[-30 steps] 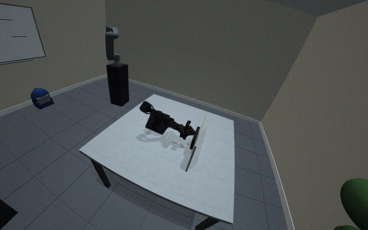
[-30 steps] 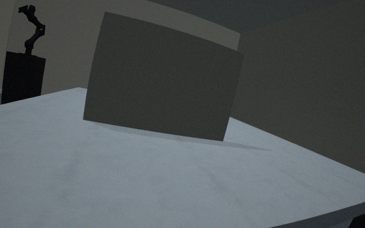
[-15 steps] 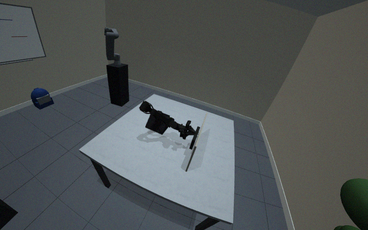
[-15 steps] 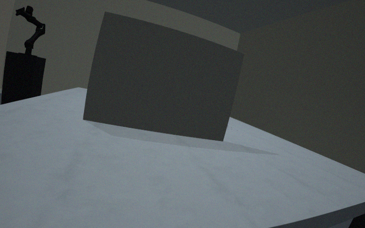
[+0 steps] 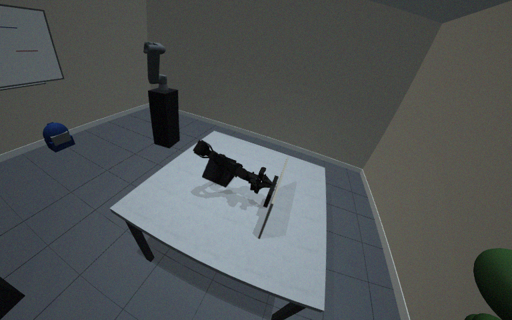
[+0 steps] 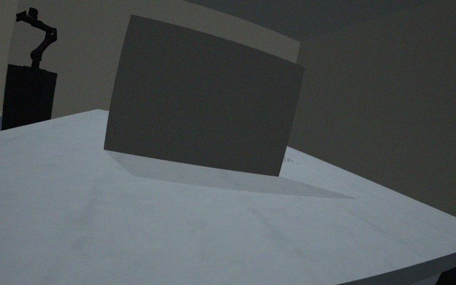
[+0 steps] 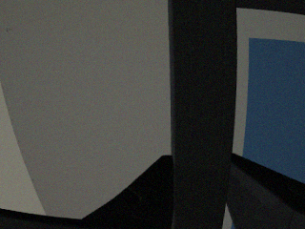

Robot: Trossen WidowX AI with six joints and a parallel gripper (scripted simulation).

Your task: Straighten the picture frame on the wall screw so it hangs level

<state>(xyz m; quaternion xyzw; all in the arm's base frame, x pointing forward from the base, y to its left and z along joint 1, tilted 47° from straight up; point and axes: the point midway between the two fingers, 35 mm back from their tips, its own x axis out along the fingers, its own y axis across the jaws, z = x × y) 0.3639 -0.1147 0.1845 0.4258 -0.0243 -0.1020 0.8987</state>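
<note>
My gripper tip is now 10 mm short of the picture frame, 10 mm to the right of it and 50 mm above it. From my gripper tip the other things lie so: wall panel 20 mm ahead, 70 mm below.
</note>
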